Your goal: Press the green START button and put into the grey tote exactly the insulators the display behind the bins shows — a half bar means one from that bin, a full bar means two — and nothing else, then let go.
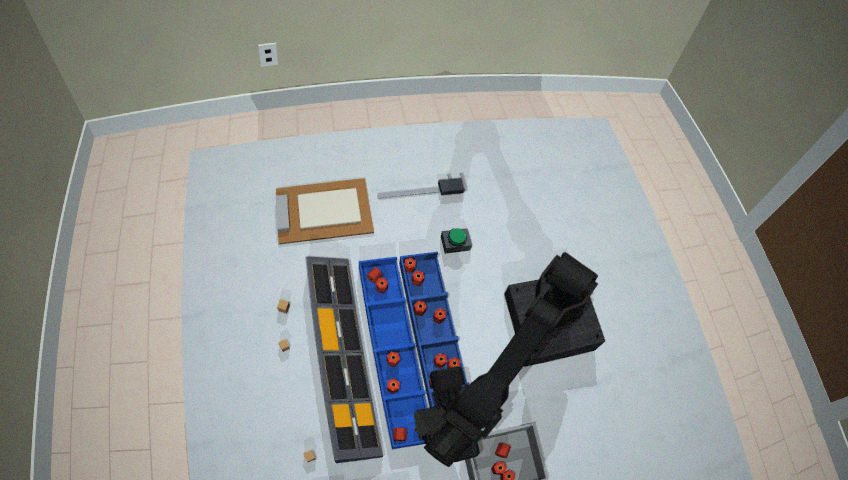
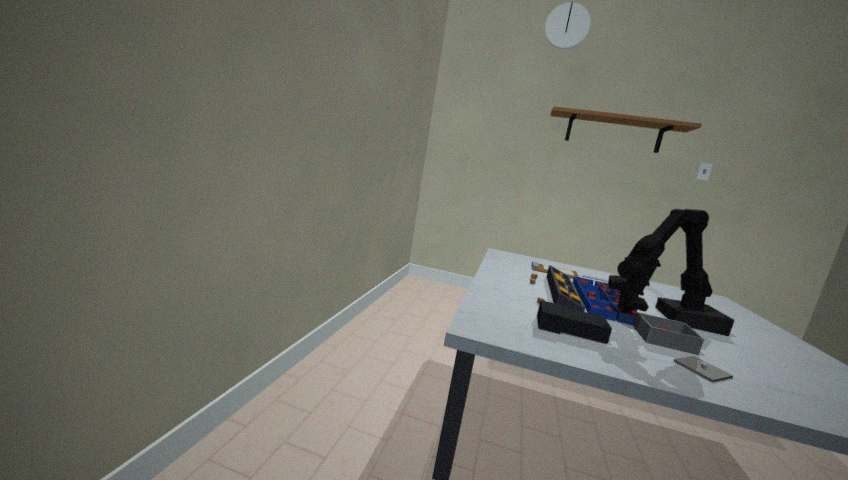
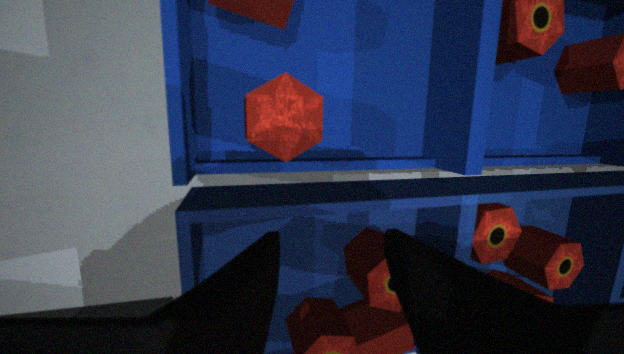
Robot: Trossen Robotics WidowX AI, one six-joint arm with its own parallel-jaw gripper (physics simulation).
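Note:
My gripper [image 3: 332, 241] [image 2: 636, 306] is partly open and empty above the end bin of the near blue row [image 1: 435, 330]. Several red insulators [image 3: 372, 320] lie in that bin, one partly behind the right finger. In the far row's end bin [image 3: 390, 110], a red insulator [image 3: 284, 117] lies near the wall; part of another shows at the top. The grey tote [image 1: 537, 449] [image 2: 666, 340] holds red insulators [image 1: 502, 449]; three show. The display [image 1: 357, 454] has one full yellow bar in its second row and two half bars in its fourth; its other cells are dark. The green button [image 1: 457, 236] stands beyond the bins.
A clipboard [image 1: 329, 208] and a caliper-like tool [image 1: 451, 186] lie beyond the bins. Small tan cubes [image 1: 283, 305] lie behind the display. A black box [image 2: 572, 322] stands near the table end. A thin plate [image 2: 702, 368] lies beside the tote.

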